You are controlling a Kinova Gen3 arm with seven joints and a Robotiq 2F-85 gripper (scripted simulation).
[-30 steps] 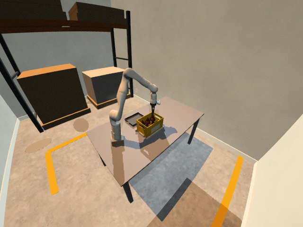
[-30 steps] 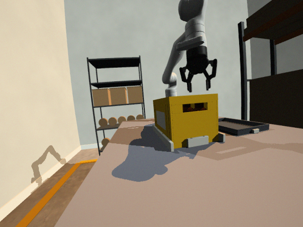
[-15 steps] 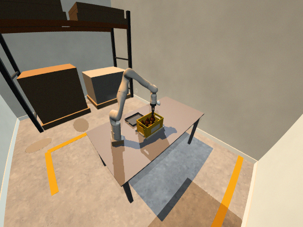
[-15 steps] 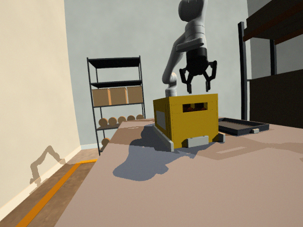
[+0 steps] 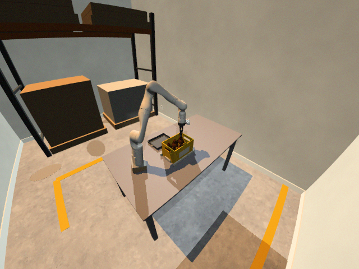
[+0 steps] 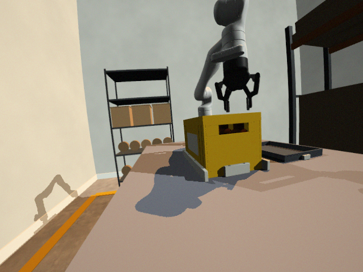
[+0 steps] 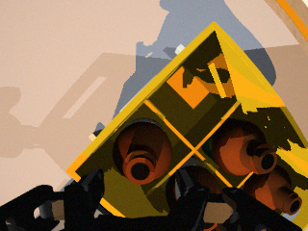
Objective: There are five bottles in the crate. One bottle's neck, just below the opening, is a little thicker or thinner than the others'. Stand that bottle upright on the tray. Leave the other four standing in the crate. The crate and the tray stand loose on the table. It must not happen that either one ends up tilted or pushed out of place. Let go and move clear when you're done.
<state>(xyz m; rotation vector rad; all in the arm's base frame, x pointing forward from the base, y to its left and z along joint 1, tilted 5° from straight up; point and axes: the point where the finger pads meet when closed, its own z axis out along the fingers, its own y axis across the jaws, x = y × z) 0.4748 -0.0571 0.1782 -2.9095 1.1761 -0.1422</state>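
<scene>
Right now my hand is 120 mm above the yellow crate, 90 mm past it and 50 mm to the left of it. Also, from my hand: dark tray: 240 mm to the left, 190 mm below, 90 mm behind; then brown bottle: 180 mm behind, 110 mm below, 90 mm to the right.
</scene>
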